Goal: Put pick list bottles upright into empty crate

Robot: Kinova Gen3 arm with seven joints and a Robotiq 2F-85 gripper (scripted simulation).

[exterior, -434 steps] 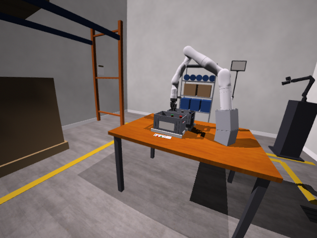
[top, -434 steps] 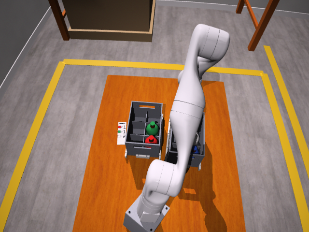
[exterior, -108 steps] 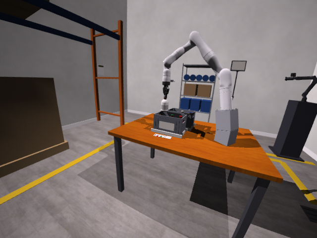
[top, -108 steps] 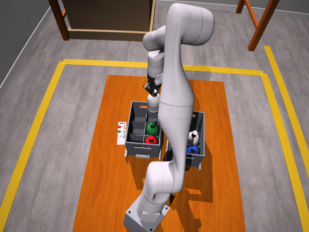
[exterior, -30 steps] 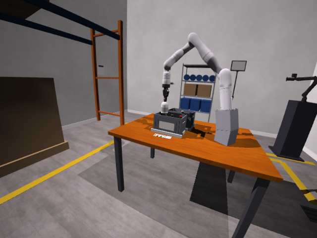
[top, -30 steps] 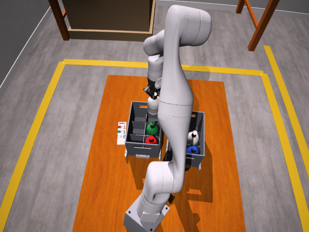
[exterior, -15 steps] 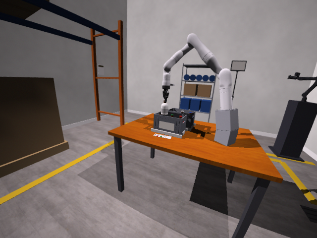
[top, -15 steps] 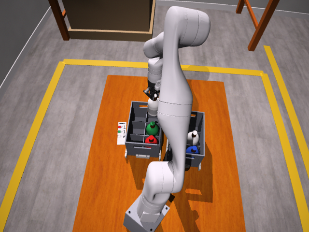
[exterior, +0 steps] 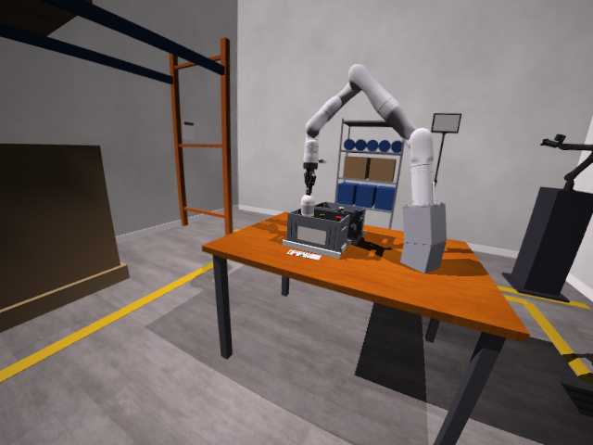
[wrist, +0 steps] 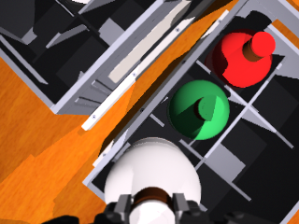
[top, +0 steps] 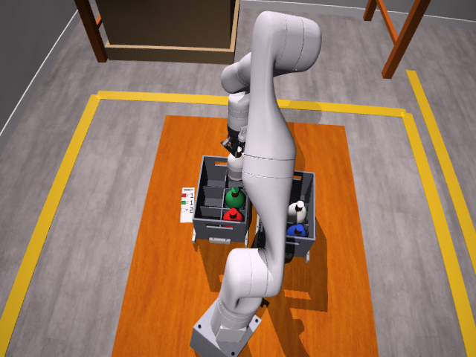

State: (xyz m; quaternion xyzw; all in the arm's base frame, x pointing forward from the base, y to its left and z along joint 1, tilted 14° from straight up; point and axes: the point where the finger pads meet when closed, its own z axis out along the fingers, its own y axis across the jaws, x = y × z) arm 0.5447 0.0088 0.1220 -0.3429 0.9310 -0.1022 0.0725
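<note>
Now: hand 200 mm above the green bottle, 90 mm past it and 10 mm to the right of it. Also, from my hand: pick list 290 mm below, 200 mm to the left, 70 mm behind; then blue bottle 230 mm behind, 220 mm to the right, 200 mm below; then red bottle 200 mm below, 180 mm behind, 10 mm to the left.
</note>
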